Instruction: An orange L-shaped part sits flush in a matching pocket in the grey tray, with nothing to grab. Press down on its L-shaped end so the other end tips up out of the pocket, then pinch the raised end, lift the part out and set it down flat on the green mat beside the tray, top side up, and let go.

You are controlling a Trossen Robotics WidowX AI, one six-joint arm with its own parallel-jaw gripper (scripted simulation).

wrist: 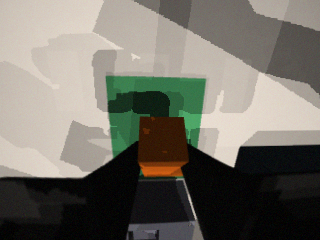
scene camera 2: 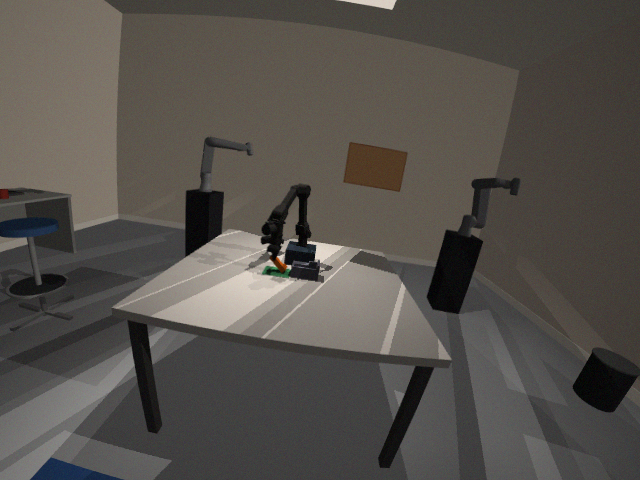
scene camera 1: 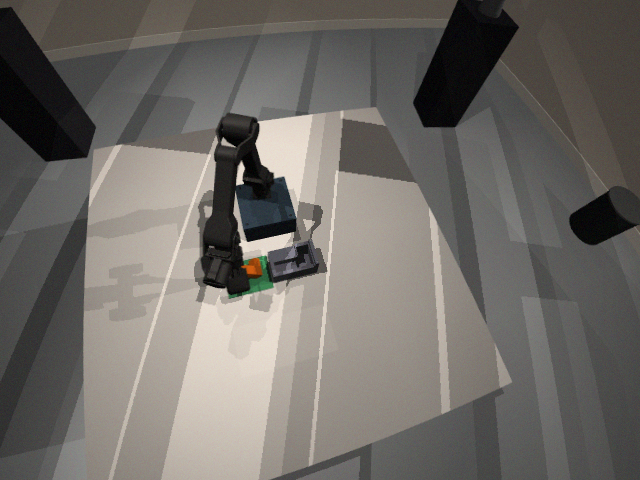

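Note:
My gripper is holding an orange L-shaped part, and the gripper shows in the wrist view too. There's also a green mat here.

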